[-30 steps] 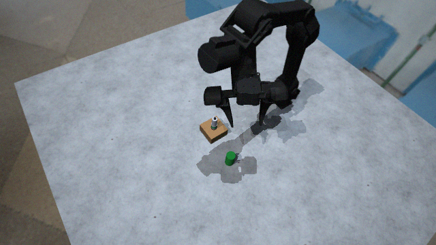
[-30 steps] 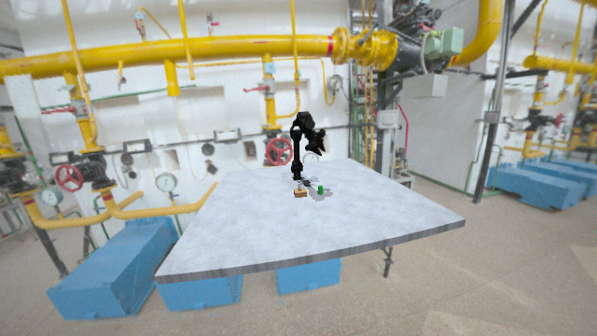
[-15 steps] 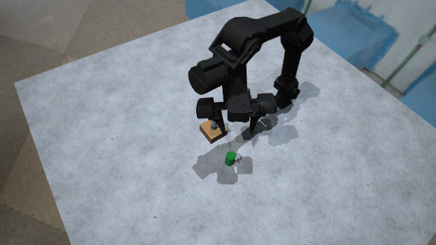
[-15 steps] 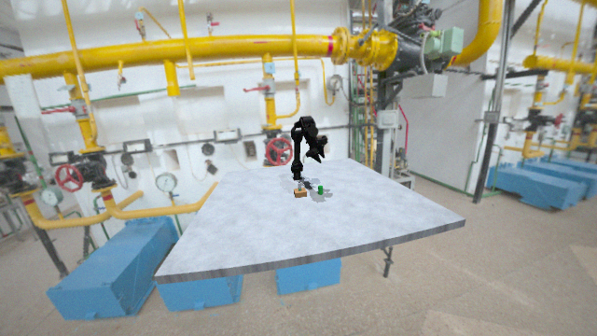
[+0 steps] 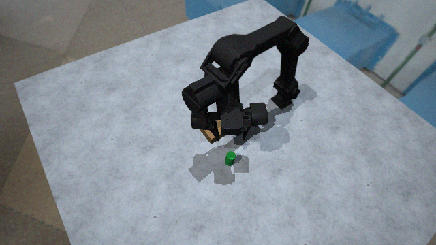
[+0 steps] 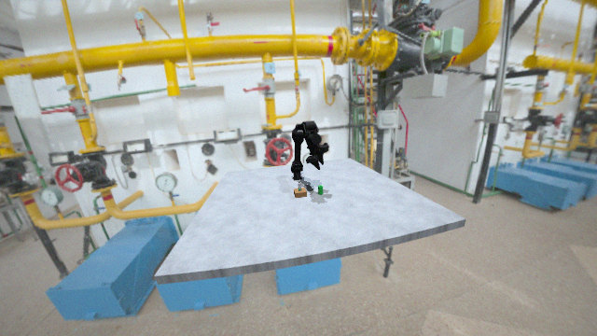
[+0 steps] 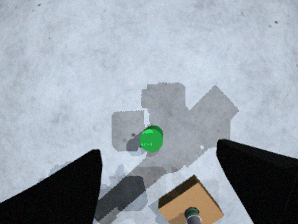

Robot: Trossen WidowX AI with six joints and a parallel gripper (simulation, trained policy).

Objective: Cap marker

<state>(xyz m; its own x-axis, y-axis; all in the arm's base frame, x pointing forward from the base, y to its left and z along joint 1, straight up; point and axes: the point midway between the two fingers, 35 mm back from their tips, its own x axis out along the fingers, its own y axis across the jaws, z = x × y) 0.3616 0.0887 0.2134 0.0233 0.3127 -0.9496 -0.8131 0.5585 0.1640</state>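
Now: gripper tip 150 mm above the green cap and 20 mm past it. Round my gripper tip: holder block 170 mm below, 130 mm to the right, 50 mm behind.
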